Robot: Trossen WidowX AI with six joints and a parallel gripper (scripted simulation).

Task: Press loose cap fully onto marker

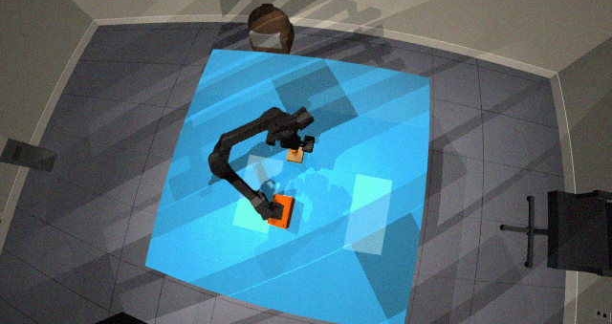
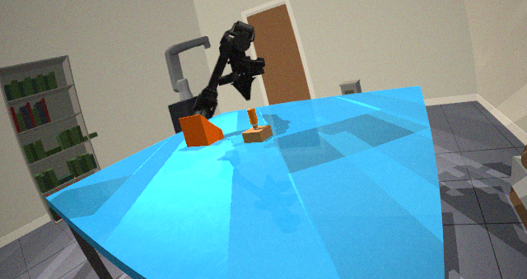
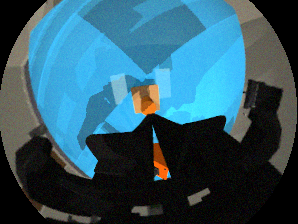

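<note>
My gripper tip is now 60 mm above the orange cap. Round my gripper tip: tan holder block (120 mm below).
</note>
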